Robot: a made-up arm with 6 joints. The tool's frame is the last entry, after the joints.
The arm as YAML. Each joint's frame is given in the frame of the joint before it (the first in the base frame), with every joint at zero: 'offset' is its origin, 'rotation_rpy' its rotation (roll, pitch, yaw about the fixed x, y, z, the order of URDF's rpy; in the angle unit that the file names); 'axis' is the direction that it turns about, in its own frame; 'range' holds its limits. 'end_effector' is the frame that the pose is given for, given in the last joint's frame.
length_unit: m
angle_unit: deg
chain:
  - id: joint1
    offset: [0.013, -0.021, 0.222]
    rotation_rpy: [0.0, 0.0, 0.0]
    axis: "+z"
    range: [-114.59, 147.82]
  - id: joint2
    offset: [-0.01, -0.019, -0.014]
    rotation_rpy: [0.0, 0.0, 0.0]
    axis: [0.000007, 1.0, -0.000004]
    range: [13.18, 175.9]
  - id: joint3
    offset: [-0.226, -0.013, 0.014]
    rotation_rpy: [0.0, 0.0, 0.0]
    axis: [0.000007, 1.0, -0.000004]
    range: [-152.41, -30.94]
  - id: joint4
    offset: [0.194, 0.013, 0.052]
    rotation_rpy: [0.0, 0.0, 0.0]
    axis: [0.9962, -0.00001, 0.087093]
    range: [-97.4, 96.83]
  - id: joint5
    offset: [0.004, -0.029, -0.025]
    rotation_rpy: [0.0, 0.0, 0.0]
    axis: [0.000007, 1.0, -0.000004]
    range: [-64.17, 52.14]
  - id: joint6
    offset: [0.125, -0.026, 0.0]
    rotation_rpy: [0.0, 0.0, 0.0]
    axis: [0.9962, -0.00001, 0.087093]
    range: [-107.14, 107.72]
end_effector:
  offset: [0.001, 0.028, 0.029]
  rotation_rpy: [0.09, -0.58, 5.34]
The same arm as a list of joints. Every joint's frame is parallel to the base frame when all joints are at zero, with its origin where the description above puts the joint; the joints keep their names.
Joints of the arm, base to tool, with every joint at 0 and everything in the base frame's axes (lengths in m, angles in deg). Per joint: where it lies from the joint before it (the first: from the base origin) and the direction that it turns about. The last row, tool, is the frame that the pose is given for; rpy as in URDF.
joint1: xyz 0.013 -0.021 0.222 axis 0 0 1
joint2: xyz -0.01 -0.019 -0.014 axis 0 1 0
joint3: xyz -0.226 -0.013 0.014 axis 0 1 0
joint4: xyz 0.194 0.013 0.052 axis 0.9962 0 0.0871
joint5: xyz 0.004 -0.029 -0.025 axis 0 1 0
joint6: xyz 0.125 -0.026 0 axis 0.9962 0 0.0871
tool: xyz 0.001 0.028 0.029 rpy 0.09 -0.58 5.34
Joint limits (deg, base to tool): -114.59..147.82 13.18..175.9 -152.41..-30.94 -97.4..96.83 -64.17..52.14 -107.14..107.72

